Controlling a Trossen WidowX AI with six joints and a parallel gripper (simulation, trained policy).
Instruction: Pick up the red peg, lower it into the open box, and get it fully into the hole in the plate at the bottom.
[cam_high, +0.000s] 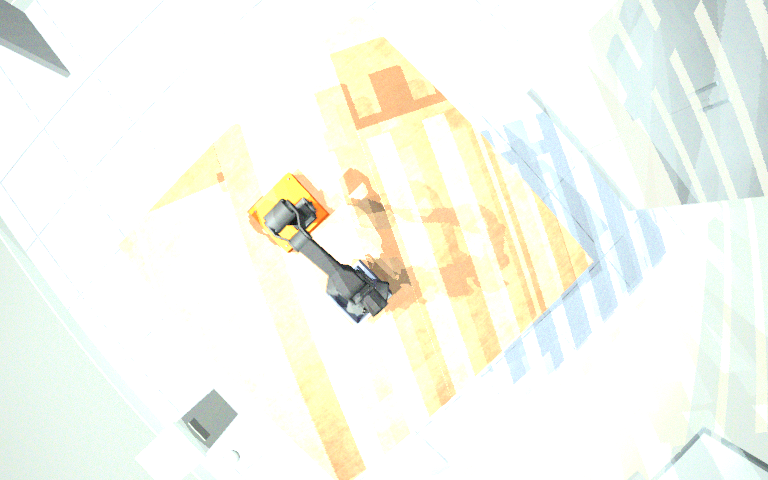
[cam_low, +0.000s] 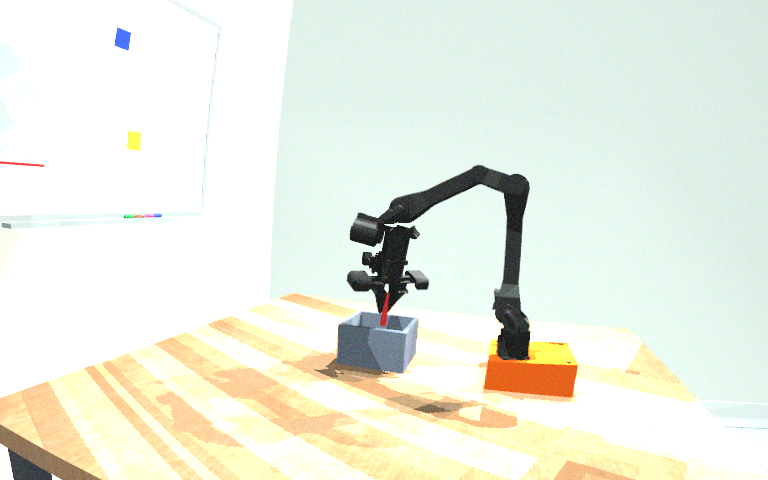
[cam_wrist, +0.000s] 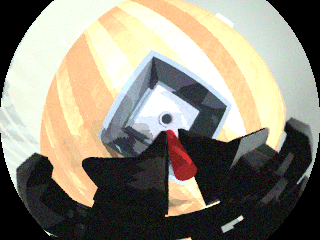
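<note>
Now: gripper tip 1 cm to the right of the red peg, 1 cm below it and 1 cm past it. From my gripper tip the other things lie so: grey box: 9 cm below, 1 cm to the right.
</note>
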